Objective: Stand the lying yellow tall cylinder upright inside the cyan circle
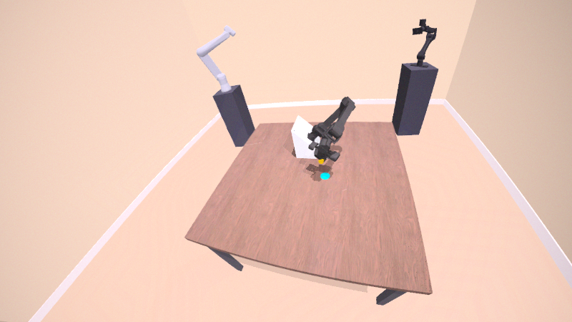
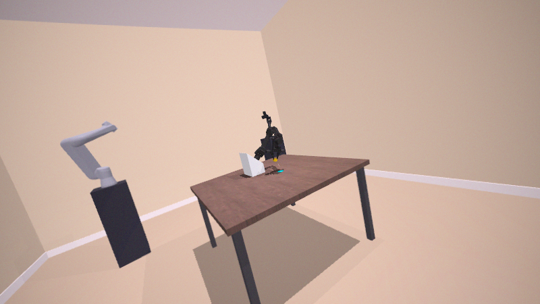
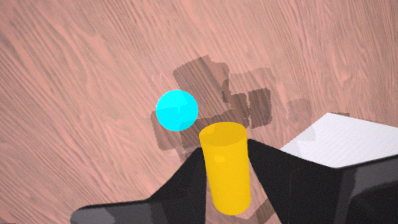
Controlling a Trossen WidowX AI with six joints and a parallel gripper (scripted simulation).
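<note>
Right now the cyan circle is 12 cm below my gripper tip, 2 cm to the left of it and 2 cm ahead of it. From my gripper tip the other things lie so: yellow tall cylinder (2 cm behind, 1 cm to the left).
</note>
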